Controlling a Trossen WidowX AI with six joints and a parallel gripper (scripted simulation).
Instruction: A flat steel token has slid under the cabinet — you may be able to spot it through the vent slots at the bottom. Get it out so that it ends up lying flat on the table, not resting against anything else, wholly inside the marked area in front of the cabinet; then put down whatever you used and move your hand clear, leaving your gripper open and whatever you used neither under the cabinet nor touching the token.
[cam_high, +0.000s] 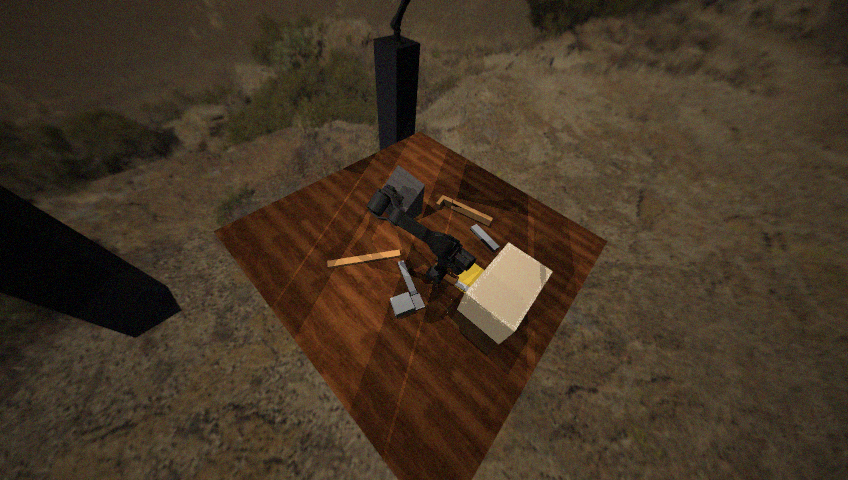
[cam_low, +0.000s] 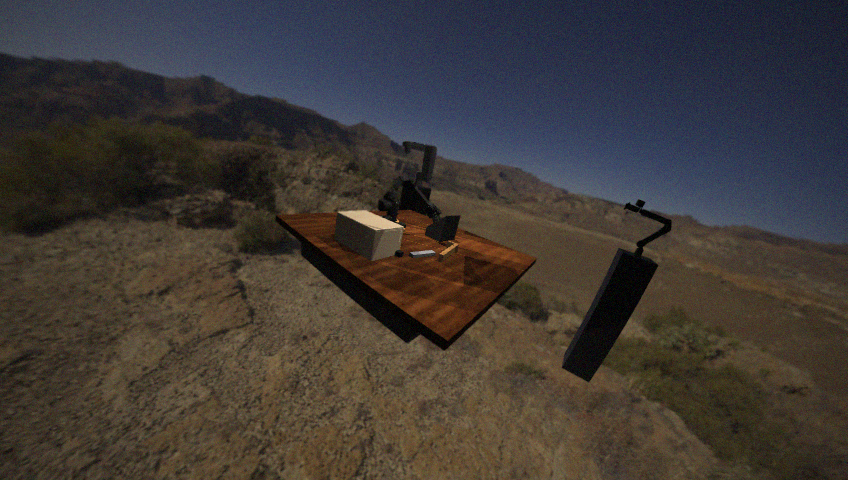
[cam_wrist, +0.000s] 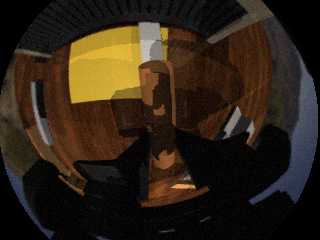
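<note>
Now: the grey scraper 40 mm behind my gripper tip and 140 mm to the right of it. Also, from my gripper tip: steel token: 240 mm ahead, 80 mm to the left, 10 mm below; then grey block: 10 mm behind, 220 mm to the right, 10 mm above; then grey bar: 30 mm ahead, 290 mm to the left.
</note>
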